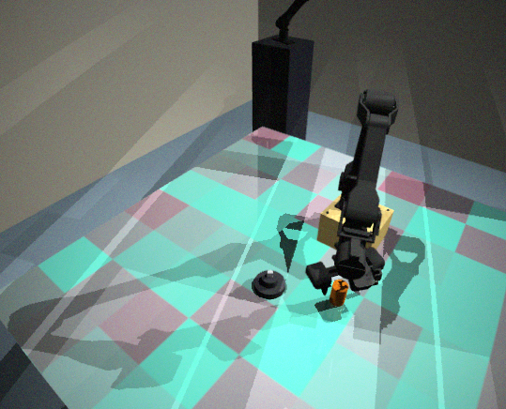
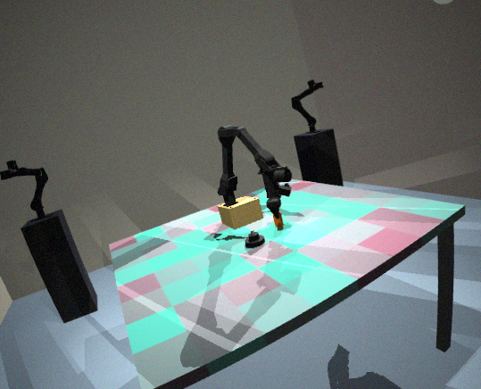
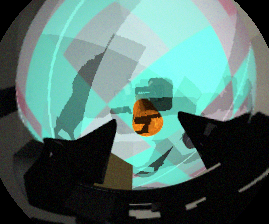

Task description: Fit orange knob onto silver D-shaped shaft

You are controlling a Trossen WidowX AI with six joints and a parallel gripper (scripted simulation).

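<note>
Now: gripper tip 1 cm above the orange knob. Round my gripper tip: dark round pedestal 7 cm ahead, 17 cm to the right, 2 cm below.
</note>
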